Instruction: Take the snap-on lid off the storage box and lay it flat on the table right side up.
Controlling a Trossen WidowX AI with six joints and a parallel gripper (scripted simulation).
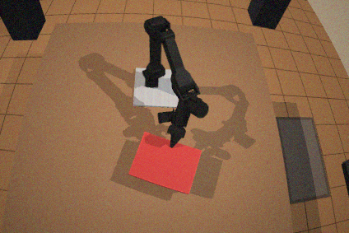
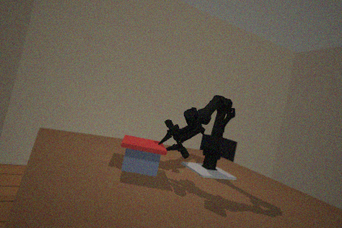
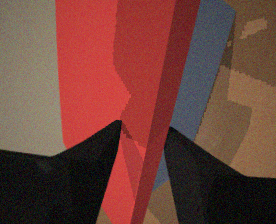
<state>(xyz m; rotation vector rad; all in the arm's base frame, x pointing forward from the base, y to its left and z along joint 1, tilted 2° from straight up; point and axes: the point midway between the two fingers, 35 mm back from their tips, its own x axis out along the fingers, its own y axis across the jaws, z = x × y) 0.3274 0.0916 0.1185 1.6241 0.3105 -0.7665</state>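
My gripper tip is 7 cm short of the lid, 2 cm to the left of it and 1 cm below it. The rest, counted from my gripper tip: storage box 7 cm ahead, 5 cm below, 2 cm to the right.
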